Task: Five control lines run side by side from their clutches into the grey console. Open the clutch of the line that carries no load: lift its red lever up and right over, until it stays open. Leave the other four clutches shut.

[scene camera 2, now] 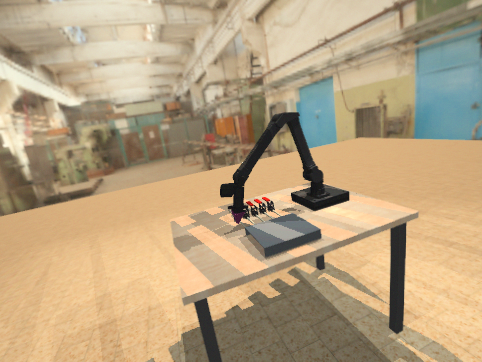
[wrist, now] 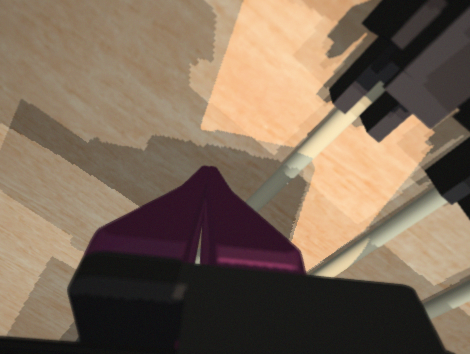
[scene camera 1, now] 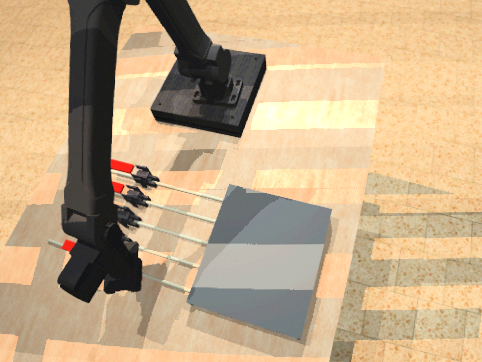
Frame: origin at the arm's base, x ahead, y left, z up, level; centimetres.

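Where they show: gripper, fingertip midpoint: (scene camera 2: 237,223) (wrist: 207,178) (scene camera 1: 136,285); arm's base at its link origin: (scene camera 2: 317,194) (scene camera 1: 218,92).
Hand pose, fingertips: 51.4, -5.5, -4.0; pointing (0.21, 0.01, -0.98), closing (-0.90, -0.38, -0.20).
Note:
Things, the pixels of their top centre, and the offset from my fingertips, as dx, dy, dz. "*": a spot on its surface instead. Level surfaces: height alone.
- line's clutch at a spot on its surface: (wrist: 425,60) * -2.1, -8.3, +4.0
- grey console at its top centre: (scene camera 1: 261,254) (scene camera 2: 280,228) -11.8, +25.6, +3.0
- outermost red lever at its top centre: (scene camera 1: 82,250) -3.7, -13.2, +4.2
- table at its surface level: dz -1.4
- line at a spot on its surface: (wrist: 380,240) * -8.3, -1.8, -0.6
My gripper (scene camera 2: 237,220) (wrist: 207,178) is shut and empty, its purple fingertips together over the outermost line (wrist: 320,140) (scene camera 1: 165,282) in the wrist view, on the console side of that line's clutch (wrist: 425,60). I cannot tell whether they touch it. The lines enter the grey console (scene camera 1: 265,265) (scene camera 2: 285,232). The clutches farther from my gripper include the first (scene camera 1: 145,176), second (scene camera 1: 136,196) and third (scene camera 1: 129,216). Red levers (scene camera 1: 122,166) (scene camera 2: 269,201) lie flat at the far clutches. The outermost red lever (scene camera 1: 68,245) shows partly; its clutch is hidden by the wrist in scene camera 1.
The arm's black base (scene camera 1: 175,107) (scene camera 2: 320,197) stands on the table (scene camera 1: 320,160) (scene camera 2: 200,280) behind the clutch row. Another line (wrist: 380,240) and its clutch (wrist: 452,172) lie right of my fingers in the wrist view. The forearm covers several clutch ends in scene camera 1.

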